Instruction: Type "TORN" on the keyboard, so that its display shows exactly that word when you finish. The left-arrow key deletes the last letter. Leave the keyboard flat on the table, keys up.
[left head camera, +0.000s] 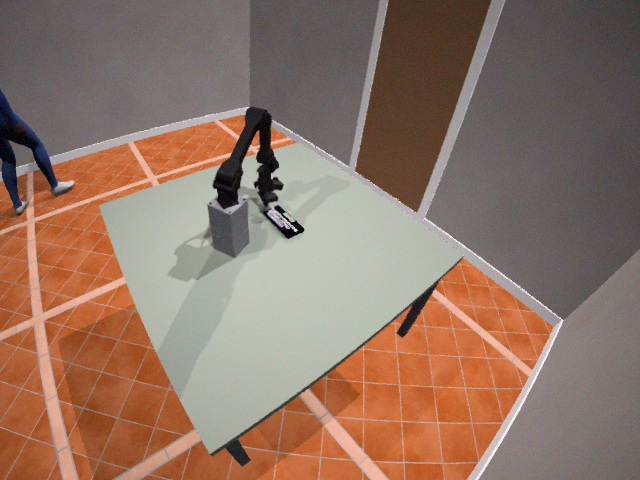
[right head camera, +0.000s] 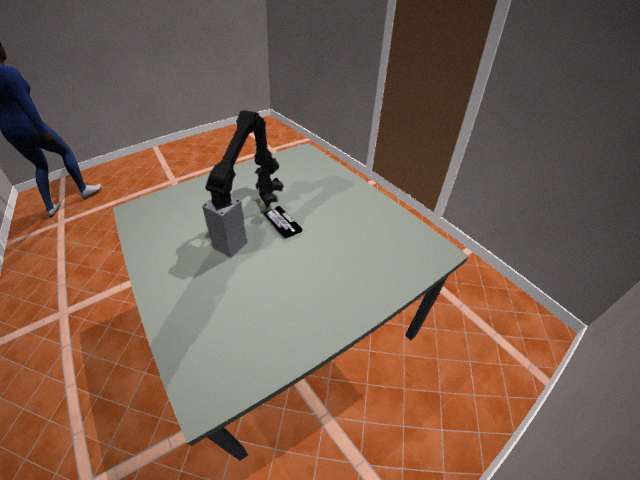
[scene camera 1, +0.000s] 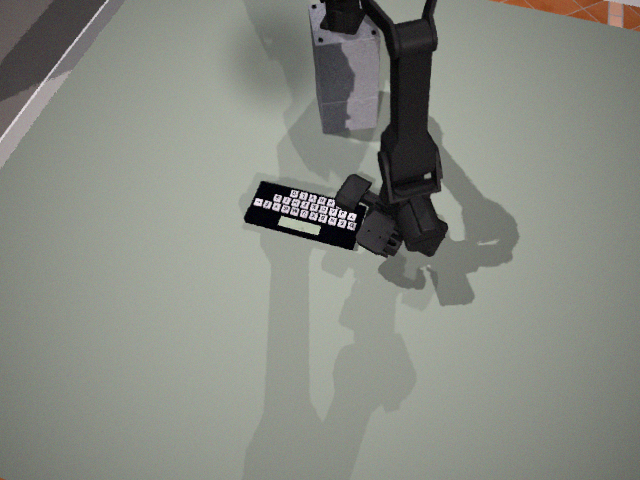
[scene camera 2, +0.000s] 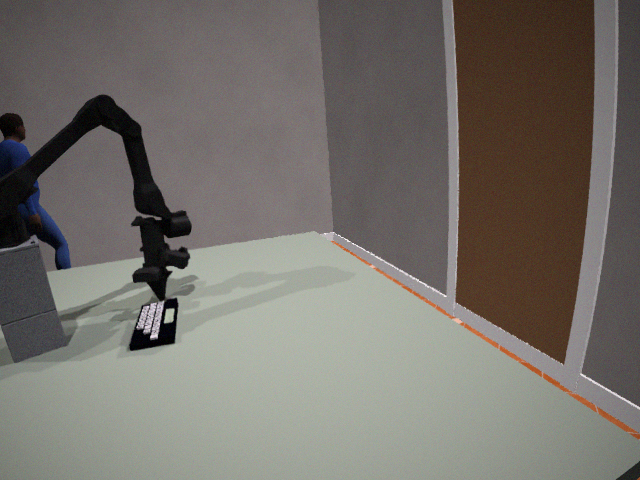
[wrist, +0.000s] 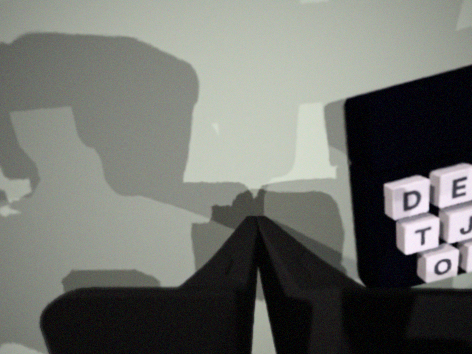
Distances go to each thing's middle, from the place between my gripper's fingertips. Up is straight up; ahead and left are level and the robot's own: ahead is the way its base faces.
Labels:
The black keyboard (scene camera 2: 160, 318) is 150 mm to the right of my hand, 10 mm ahead of it and 10 mm above it.

